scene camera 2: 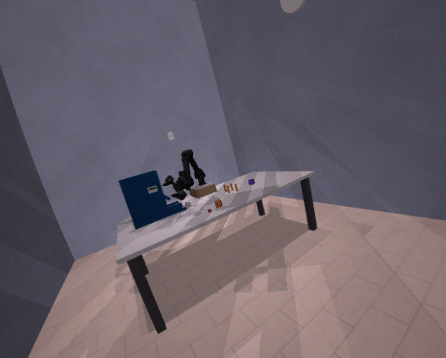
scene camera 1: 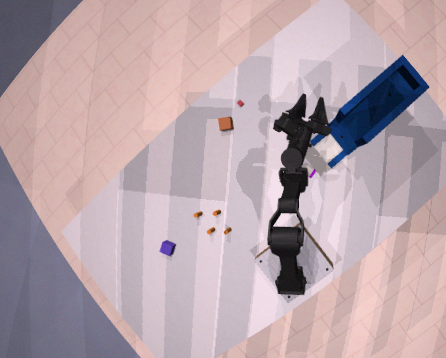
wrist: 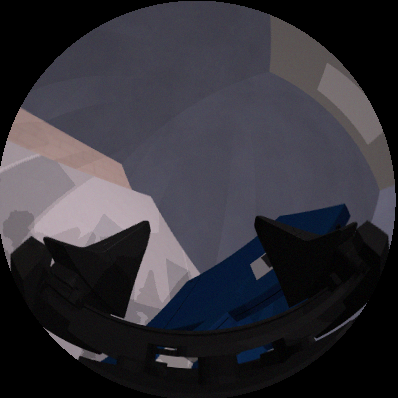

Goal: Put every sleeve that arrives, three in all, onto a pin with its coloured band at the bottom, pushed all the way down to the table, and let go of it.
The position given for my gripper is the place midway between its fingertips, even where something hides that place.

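I can see my gripper (scene camera 1: pixel 312 95), and the wrist view shows me that same gripper (wrist: pixel 202 224) too.
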